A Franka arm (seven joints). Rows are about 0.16 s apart.
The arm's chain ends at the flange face. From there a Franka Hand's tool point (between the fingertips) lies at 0.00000 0.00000 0.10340 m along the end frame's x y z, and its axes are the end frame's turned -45 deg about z.
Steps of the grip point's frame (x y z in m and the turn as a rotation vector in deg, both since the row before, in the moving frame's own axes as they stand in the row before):
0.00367 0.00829 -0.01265 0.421 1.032 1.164
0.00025 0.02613 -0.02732 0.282 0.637 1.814
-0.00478 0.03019 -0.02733 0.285 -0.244 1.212
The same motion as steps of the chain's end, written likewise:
0.00766 0.00511 -0.01263 1.027 0.432 1.164
0.01818 0.01947 -0.02731 0.650 0.251 1.814
0.01864 0.02479 -0.02733 0.029 -0.374 1.212

